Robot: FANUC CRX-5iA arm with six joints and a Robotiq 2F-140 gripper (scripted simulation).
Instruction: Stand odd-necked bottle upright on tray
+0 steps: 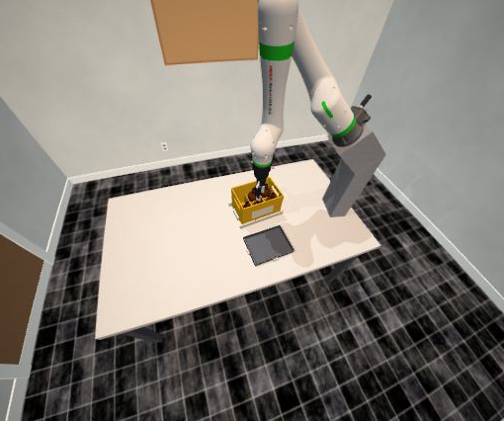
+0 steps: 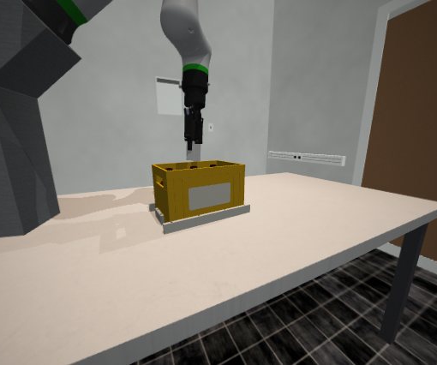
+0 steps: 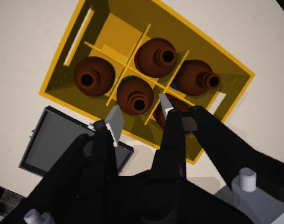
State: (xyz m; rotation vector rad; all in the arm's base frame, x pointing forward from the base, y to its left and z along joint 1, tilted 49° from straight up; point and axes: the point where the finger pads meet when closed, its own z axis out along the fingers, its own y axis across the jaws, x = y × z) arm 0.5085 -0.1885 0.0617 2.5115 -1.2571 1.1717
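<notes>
Right now my hand is 130 mm above the brown bottle. The rest, counted from my hand: crate: 20 mm behind, 40 mm to the right, 130 mm below; then dark grey tray: 100 mm ahead, 210 mm to the left, 200 mm below.
</notes>
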